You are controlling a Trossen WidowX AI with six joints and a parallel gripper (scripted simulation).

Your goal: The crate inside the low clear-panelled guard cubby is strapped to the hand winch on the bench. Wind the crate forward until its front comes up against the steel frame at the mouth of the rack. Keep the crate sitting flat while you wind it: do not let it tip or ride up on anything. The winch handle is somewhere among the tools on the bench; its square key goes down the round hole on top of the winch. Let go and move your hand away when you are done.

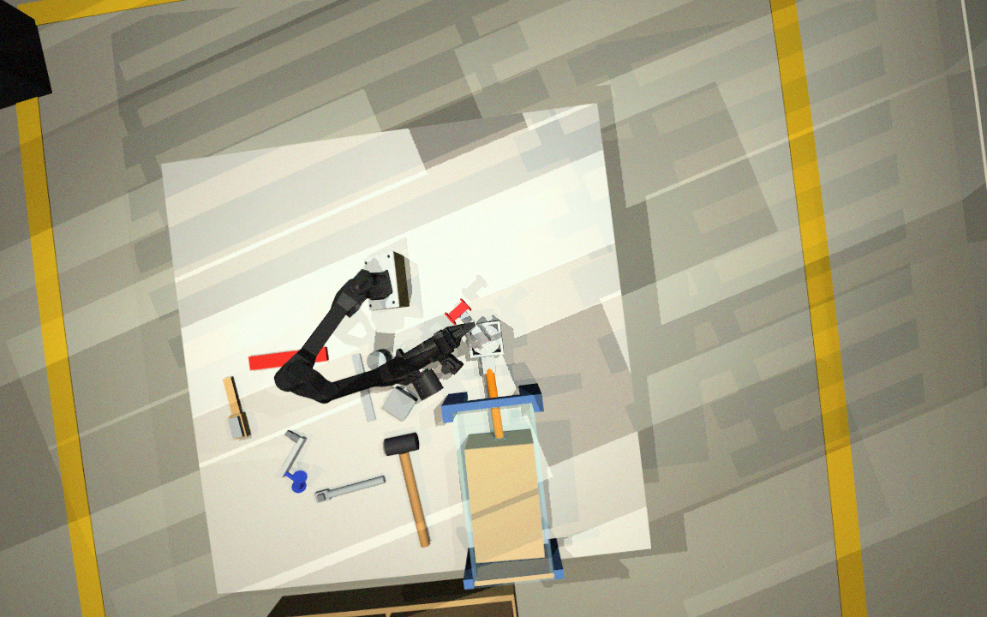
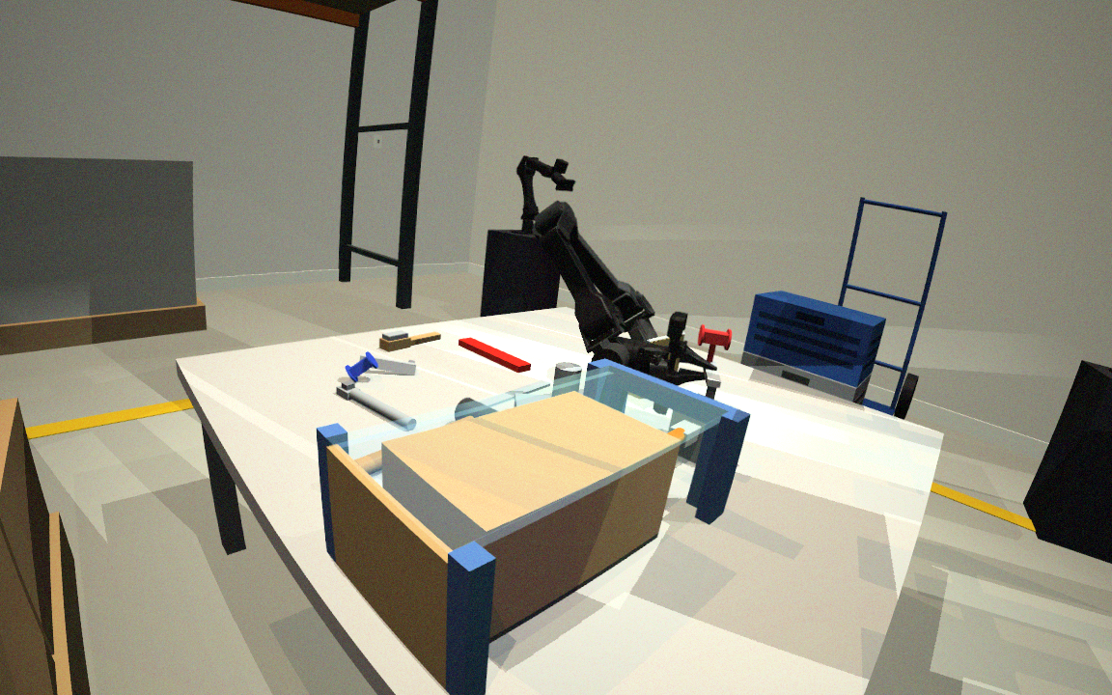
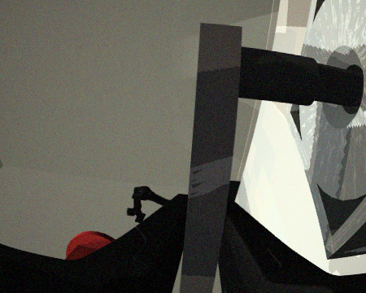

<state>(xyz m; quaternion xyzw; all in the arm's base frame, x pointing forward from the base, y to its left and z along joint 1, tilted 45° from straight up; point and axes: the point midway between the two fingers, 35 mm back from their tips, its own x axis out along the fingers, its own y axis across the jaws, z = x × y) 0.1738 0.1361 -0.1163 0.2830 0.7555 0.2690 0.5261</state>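
Now: the red knob 40 mm behind my gripper tip, 30 mm to the right of it and 40 mm above it. Round my gripper tip: grey block (170 mm ahead, 270 mm to the right, 120 mm below); then winch (30 mm ahead, 10 mm to the left, 100 mm below); then red-knobbed winch handle (10 mm behind, 10 mm to the right, 10 mm above).
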